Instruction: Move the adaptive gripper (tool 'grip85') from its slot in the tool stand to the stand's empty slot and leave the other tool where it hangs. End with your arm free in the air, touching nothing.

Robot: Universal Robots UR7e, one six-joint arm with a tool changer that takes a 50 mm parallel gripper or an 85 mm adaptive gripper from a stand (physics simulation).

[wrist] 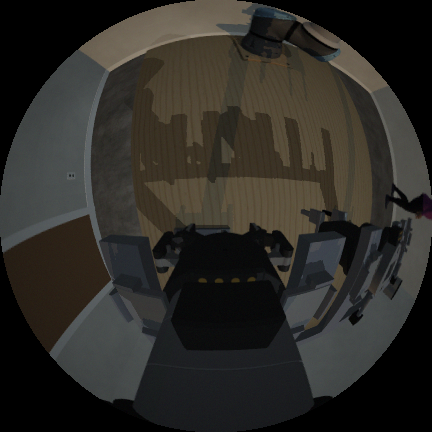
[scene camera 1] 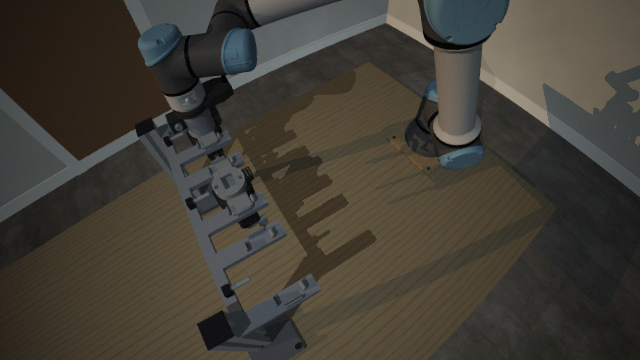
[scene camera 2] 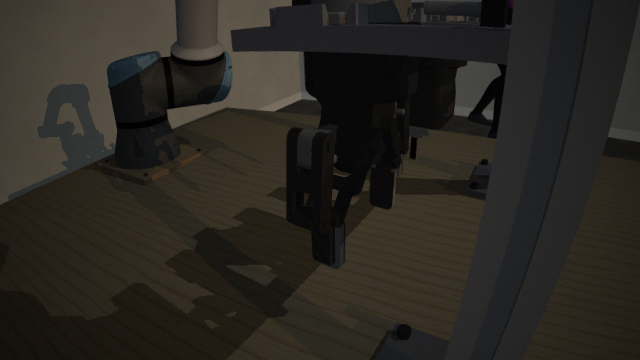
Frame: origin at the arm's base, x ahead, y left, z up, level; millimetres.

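Where they show: arm's base, link origin: [wrist: 260, 47] [scene camera 1: 426, 138] [scene camera 2: 148, 156].
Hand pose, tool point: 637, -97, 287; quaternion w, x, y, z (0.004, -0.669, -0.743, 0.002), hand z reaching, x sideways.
Note:
Each offset is from my tool point to the top centre of the thing, as dx, dy, dz. "*": to the spot under its first point.
The adaptive gripper [scene camera 2: 357, 227] hangs in the end slot of the tool stand [scene camera 1: 204, 237] [scene camera 2: 380, 40] [wrist: 125, 260], farthest back in scene camera 1. Its two linked fingers are apart, with nothing between them. The arm's wrist [scene camera 1: 185, 100] is down on top of this tool, between the slot's two arms; whether the coupling is locked cannot be seen. A row of gold contacts @[-42, -7, -2] [wrist: 219, 281] shows at the joint in the wrist view. The other tool [scene camera 1: 230, 185] [wrist: 340, 240] hangs in the middle slot, its round top uncovered. The empty slot lies between two stand arms [scene camera 1: 257, 241] [scene camera 1: 272, 306] at the near end.
The stand's black-capped posts [scene camera 1: 215, 330] [scene camera 1: 145, 127] rise at both ends, and a pin @[* +17, +366, -6] [scene camera 1: 241, 283] sticks out at the empty slot. The robot base [scene camera 1: 422, 137] [scene camera 2: 147, 135] [wrist: 262, 42] stands on the wooden table. A person [wrist: 412, 204] shows at the right edge of the wrist view.

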